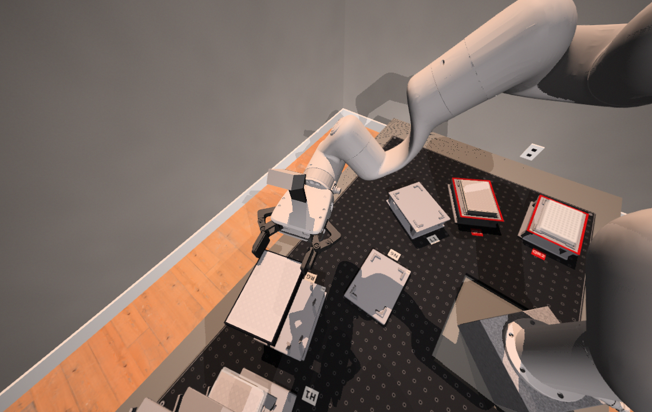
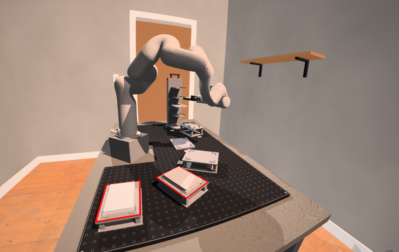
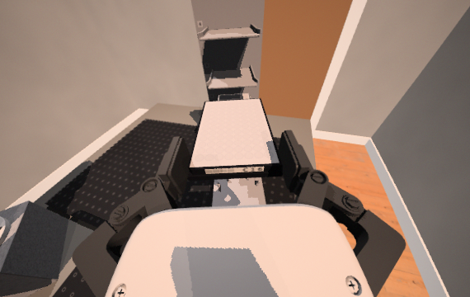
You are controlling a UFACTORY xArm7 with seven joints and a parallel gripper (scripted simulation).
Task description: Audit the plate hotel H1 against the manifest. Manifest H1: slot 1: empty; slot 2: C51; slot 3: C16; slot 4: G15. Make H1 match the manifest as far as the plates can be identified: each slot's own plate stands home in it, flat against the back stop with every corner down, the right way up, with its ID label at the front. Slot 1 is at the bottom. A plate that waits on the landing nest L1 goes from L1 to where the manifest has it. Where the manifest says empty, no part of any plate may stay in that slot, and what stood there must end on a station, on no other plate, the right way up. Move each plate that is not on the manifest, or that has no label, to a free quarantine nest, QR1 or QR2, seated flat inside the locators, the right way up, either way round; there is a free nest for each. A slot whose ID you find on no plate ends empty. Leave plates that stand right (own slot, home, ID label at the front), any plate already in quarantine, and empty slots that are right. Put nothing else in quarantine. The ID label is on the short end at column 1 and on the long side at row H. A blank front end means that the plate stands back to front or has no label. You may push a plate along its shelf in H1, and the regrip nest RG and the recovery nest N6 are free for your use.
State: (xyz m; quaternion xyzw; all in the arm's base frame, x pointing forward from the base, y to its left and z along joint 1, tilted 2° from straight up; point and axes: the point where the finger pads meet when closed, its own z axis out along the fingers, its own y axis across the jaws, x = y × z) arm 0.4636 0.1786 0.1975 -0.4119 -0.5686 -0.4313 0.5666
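My hand is 5 cm to the right of the dark plate, 2 cm past it and 2 cm above it. The rest, counted from my hand: regrip nest RG (23 cm below, 5 cm to the left, 2 cm behind); clear plate labelled C51 (23 cm to the left, 9 cm below, 7 cm behind); RG label (29 cm below, 5 cm to the right, 1 cm ahead).
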